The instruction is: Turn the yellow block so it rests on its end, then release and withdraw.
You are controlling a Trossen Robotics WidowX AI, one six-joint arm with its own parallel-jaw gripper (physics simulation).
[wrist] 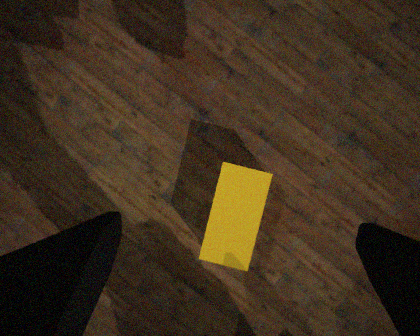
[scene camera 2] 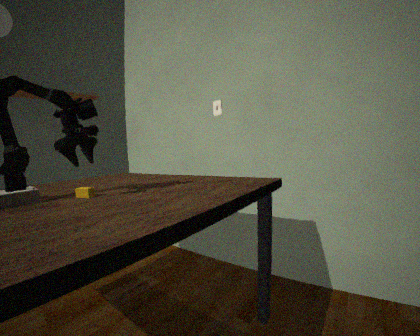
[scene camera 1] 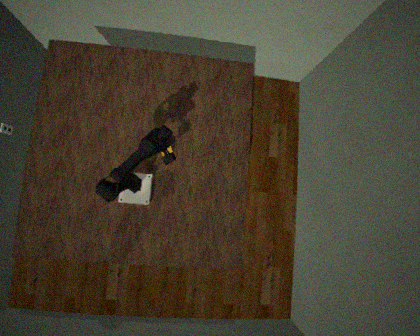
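The yellow block (scene camera 1: pixel 170 149) (scene camera 2: pixel 84 192) (wrist: pixel 236 216) lies flat on its long side on the table. In the wrist view it is a long rectangle, slightly tilted, between the two finger outlines. In scene camera 1 the arm and gripper hide part of it. My gripper (scene camera 2: pixel 85 164) (wrist: pixel 241 229) is wide open, pointing down above the block with a clear gap below the fingertips in scene camera 2. Nothing is between the fingers.
The dark wooden table (scene camera 1: pixel 200 210) (scene camera 2: pixel 165 210) carries the arm's white base plate (scene camera 1: pixel 145 193). In scene camera 2 the table's long edge and a corner leg (scene camera 2: pixel 264 260) show. The arm's shadow falls across the table top. Walls stand behind.
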